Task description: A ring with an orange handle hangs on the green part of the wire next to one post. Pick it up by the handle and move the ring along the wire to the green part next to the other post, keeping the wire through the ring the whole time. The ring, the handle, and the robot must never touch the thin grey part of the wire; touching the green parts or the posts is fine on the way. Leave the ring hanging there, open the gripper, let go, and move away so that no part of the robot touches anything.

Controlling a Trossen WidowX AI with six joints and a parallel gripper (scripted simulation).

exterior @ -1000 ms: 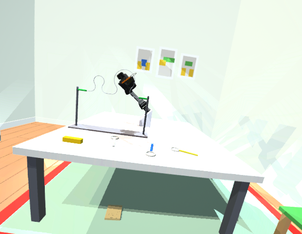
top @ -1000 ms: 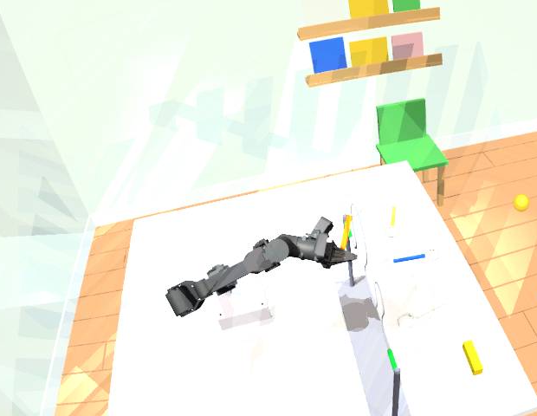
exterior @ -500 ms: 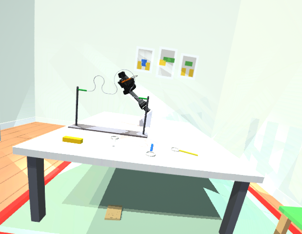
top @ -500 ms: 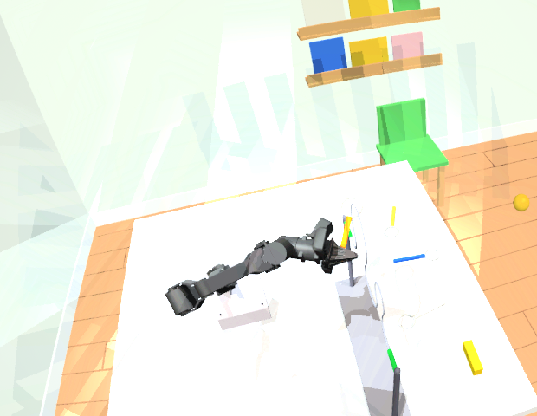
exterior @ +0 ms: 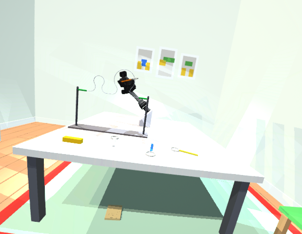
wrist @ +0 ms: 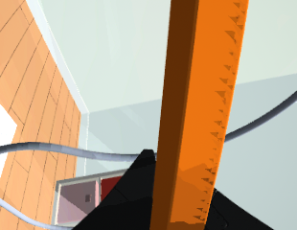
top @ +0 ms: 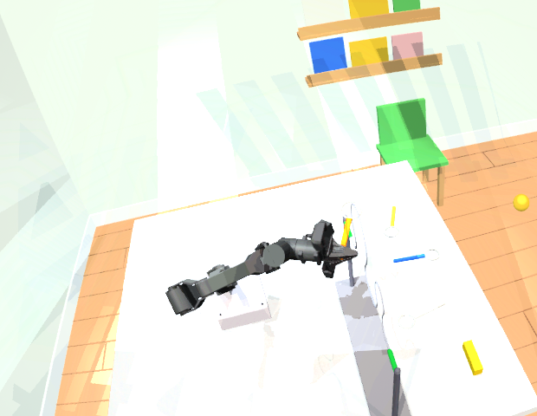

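The orange-handled ring lies 90 mm to the left of my gripper tip, 20 mm above it and 10 mm behind it. Also, from my gripper tip: blue-handled ring 410 mm below, 350 mm to the left, 250 mm ahead; then yellow block 400 mm below, 320 mm ahead, 120 mm to the right; then white-handled ring 410 mm below, 190 mm ahead, 80 mm to the left.
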